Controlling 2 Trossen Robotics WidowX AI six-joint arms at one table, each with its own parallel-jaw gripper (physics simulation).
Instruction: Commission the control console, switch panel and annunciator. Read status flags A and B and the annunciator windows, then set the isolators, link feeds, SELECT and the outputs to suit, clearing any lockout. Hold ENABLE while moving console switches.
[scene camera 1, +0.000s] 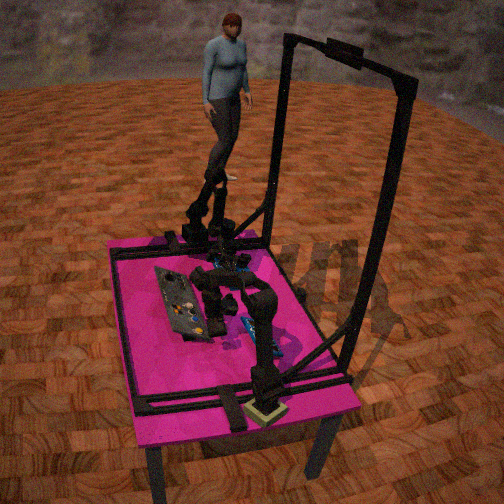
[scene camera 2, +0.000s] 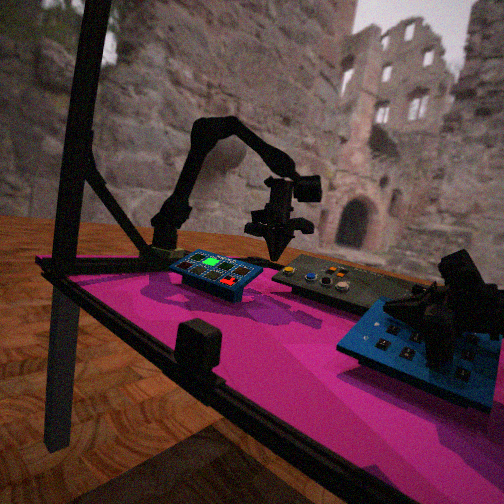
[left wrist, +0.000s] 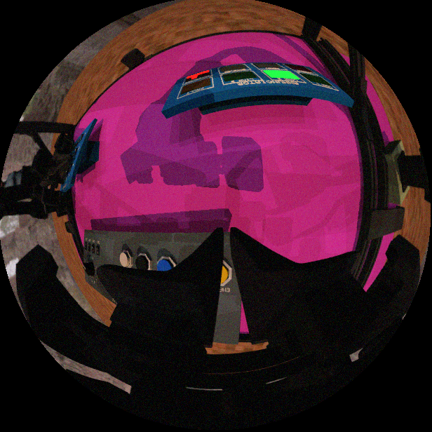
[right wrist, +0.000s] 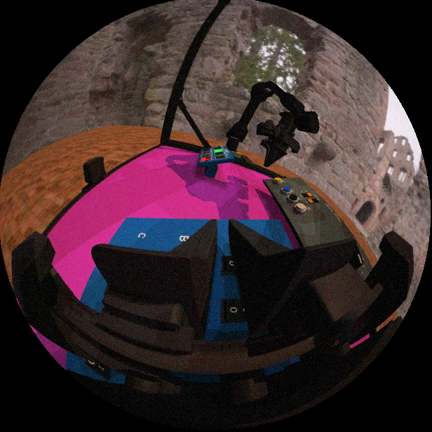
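Observation:
The grey console (scene camera 1: 170, 292) (scene camera 2: 365, 290) (right wrist: 320, 225) has a yellow button (scene camera 2: 288, 270) (left wrist: 225, 274) (right wrist: 278, 180), a blue button (scene camera 2: 311, 276) (left wrist: 165, 263), black and white buttons, and two orange indicators. My left gripper (scene camera 2: 274, 258) (left wrist: 225, 232) is shut and empty, pointing down above the yellow-button end, apart from it. The blue annunciator (scene camera 2: 215, 290) (left wrist: 240, 95) shows a green window (scene camera 2: 211, 261) (left wrist: 282, 74) and a red-marked window (scene camera 2: 229, 281) (left wrist: 198, 76). My right gripper (right wrist: 222, 224) is shut and empty, low over the blue switch panel (scene camera 2: 360, 340) (right wrist: 115, 250), hiding some of its switches.
A black frame rail (scene camera 2: 300, 422) (scene camera 1: 122, 330) runs round the pink table (scene camera 1: 165, 372), with tall posts (scene camera 1: 385, 210) (scene camera 2: 75, 150) at one side. A dark block (scene camera 2: 198, 345) stands on the rail. A person (scene camera 1: 225, 75) stands beyond the table.

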